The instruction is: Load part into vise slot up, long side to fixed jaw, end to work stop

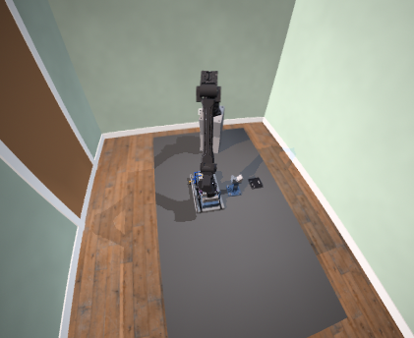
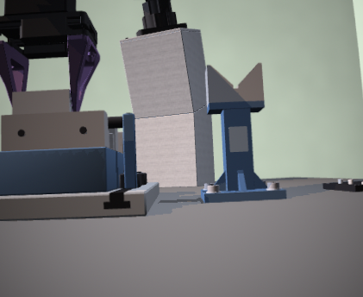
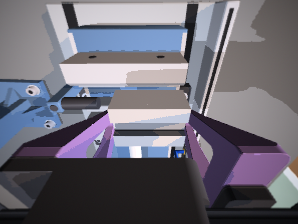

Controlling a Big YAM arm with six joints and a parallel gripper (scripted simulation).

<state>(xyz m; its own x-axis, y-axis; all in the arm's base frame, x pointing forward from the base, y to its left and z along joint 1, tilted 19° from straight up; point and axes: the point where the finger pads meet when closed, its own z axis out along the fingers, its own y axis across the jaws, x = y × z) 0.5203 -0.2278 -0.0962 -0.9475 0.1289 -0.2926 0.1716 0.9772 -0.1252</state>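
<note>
Now: the fixed jaw 4 cm ahead of my hand, 1 cm to the left of it and 3 cm below it. The rest, counted from my hand: dark work stop rod (1 cm ahead, 6 cm to the left, 2 cm below); moving jaw (3 cm behind, 3 cm to the left, 3 cm below); part (right at my hand).
</note>
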